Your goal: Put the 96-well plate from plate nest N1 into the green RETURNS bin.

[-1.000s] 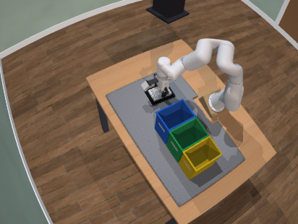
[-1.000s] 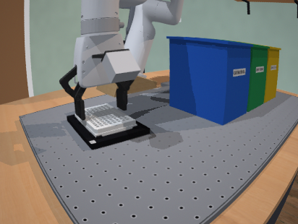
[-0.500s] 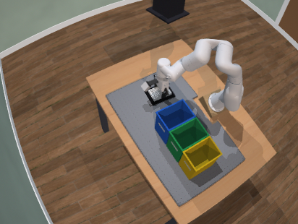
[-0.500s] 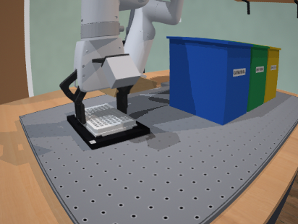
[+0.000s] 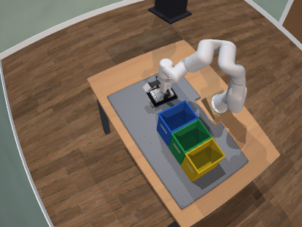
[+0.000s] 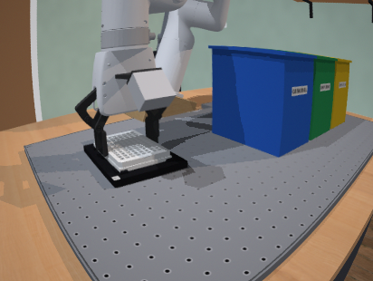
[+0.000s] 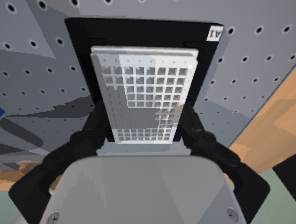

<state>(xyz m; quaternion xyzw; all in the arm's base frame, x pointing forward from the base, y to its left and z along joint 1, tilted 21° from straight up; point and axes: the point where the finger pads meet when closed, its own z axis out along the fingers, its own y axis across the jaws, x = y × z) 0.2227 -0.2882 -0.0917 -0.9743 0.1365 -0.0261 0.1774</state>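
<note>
Now: the white 96-well plate 1 cm below my hand. From my hand the other things lie so: black plate nest 2 cm below; then blue bin 24 cm to the left, 12 cm ahead, 6 cm above; then green bin 37 cm to the left, 15 cm ahead, 6 cm above.
</note>
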